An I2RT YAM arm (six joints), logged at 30 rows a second.
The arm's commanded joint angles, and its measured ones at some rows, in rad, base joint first. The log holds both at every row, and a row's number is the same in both.
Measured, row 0:
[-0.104 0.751 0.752 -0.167 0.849 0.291]
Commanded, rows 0 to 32:
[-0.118 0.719 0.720 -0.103 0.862 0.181]
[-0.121 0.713 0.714 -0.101 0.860 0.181]
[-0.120 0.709 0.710 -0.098 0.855 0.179]
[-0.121 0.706 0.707 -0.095 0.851 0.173]
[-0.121 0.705 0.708 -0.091 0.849 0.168]
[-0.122 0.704 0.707 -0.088 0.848 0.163]
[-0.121 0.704 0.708 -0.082 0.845 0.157]
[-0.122 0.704 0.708 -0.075 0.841 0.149]
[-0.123 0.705 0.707 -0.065 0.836 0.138]
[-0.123 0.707 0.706 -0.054 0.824 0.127]
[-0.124 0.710 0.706 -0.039 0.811 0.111]
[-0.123 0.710 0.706 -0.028 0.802 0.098]
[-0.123 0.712 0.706 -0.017 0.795 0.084]
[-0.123 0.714 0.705 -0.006 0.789 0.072]
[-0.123 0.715 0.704 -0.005 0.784 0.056]
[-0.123 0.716 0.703 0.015 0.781 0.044]
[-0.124 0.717 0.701 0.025 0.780 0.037]
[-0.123 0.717 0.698 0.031 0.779 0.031]
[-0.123 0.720 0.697 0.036 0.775 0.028]
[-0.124 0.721 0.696 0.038 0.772 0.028]
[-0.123 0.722 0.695 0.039 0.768 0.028]
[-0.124 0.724 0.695 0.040 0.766 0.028]
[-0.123 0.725 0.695 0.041 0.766 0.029]
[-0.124 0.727 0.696 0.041 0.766 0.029]
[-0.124 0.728 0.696 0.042 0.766 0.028]
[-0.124 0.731 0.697 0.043 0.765 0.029]
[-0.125 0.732 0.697 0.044 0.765 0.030]
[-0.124 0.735 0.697 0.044 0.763 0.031]
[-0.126 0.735 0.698 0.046 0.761 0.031]
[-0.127 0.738 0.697 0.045 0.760 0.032]
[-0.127 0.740 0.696 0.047 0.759 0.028]
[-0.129 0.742 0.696 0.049 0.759 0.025]
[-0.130 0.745 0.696 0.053 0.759 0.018]
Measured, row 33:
[-0.122 0.736 0.704 0.024 0.788 0.044]
